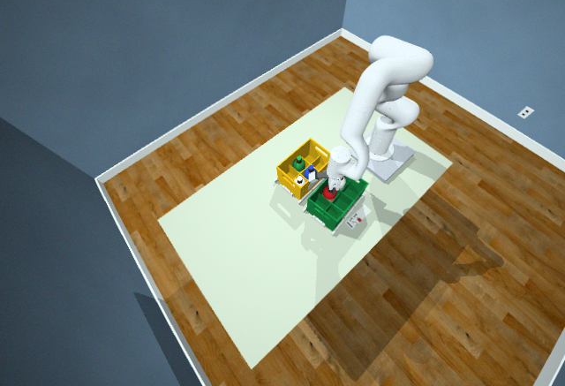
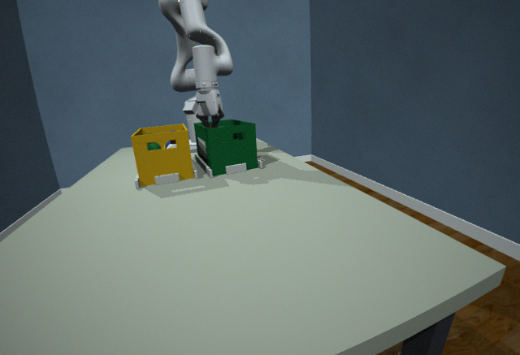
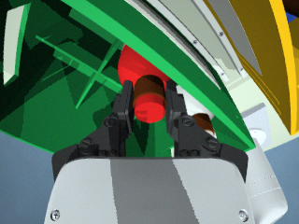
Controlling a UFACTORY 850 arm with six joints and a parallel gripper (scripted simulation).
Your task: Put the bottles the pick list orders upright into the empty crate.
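The red bottle is 7 cm below my hand. Round my hand: blue-label bottle 15 cm to the right, 7 cm below; then green crate 8 cm below, 5 cm to the left, 1 cm behind; then yellow crate 19 cm to the right, 8 cm below, 1 cm ahead.
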